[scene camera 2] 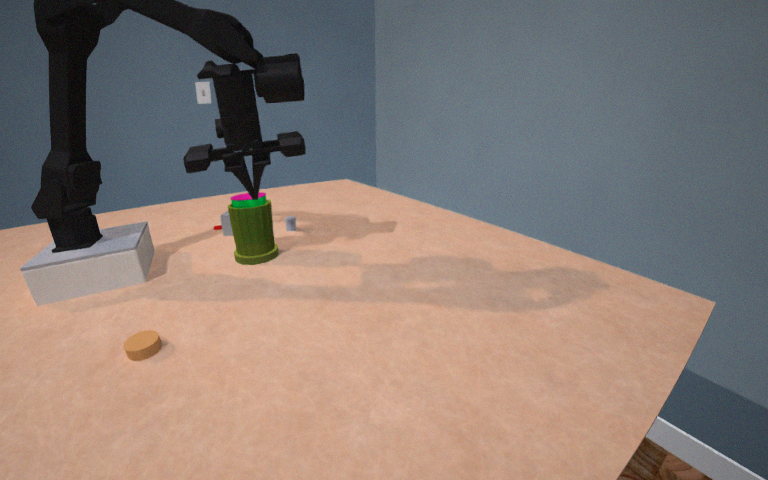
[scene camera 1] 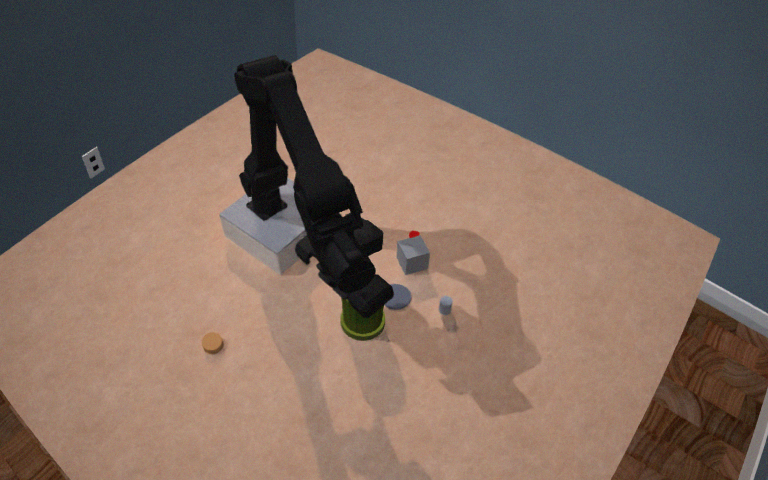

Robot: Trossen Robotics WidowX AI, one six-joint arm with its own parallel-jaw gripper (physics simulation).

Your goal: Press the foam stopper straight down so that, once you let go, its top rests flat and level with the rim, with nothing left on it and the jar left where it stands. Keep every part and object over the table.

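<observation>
Visible: my gripper (scene camera 2: 255, 198), an orange-brown disc (scene camera 2: 143, 345) and an olive-green jar (scene camera 2: 252, 227). A grey cube (scene camera 1: 413, 255) is seen, together with the jar (scene camera 1: 353, 324) and my gripper (scene camera 1: 353, 298).
</observation>
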